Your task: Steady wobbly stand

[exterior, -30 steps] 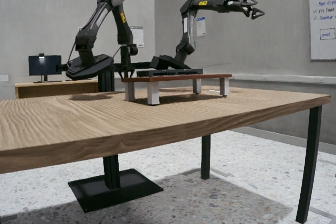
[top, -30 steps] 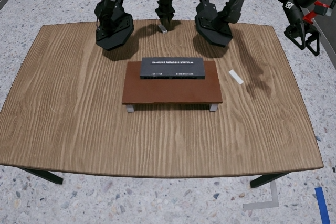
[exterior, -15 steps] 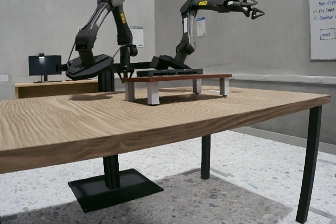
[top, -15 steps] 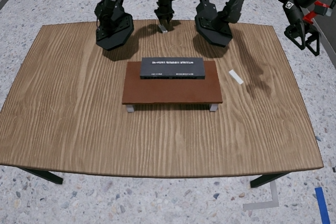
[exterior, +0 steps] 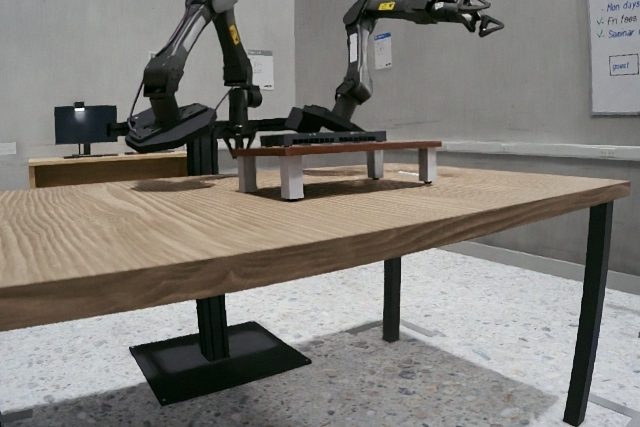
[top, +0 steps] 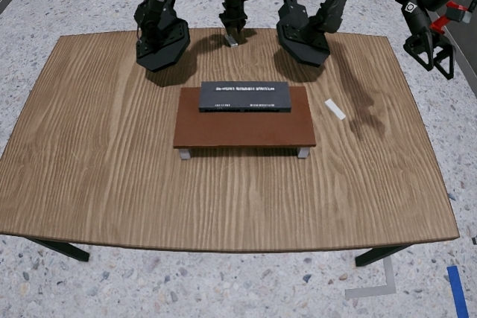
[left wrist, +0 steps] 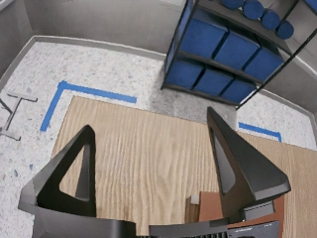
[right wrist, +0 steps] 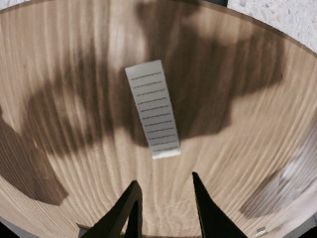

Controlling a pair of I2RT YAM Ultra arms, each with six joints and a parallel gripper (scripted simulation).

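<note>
The network switch is 390 mm ahead of my right hand, 50 mm above it and 20 mm to the left of it. The rest, counted from my right hand: brown stand 450 mm ahead, 20 mm to the left, 20 mm below.
</note>
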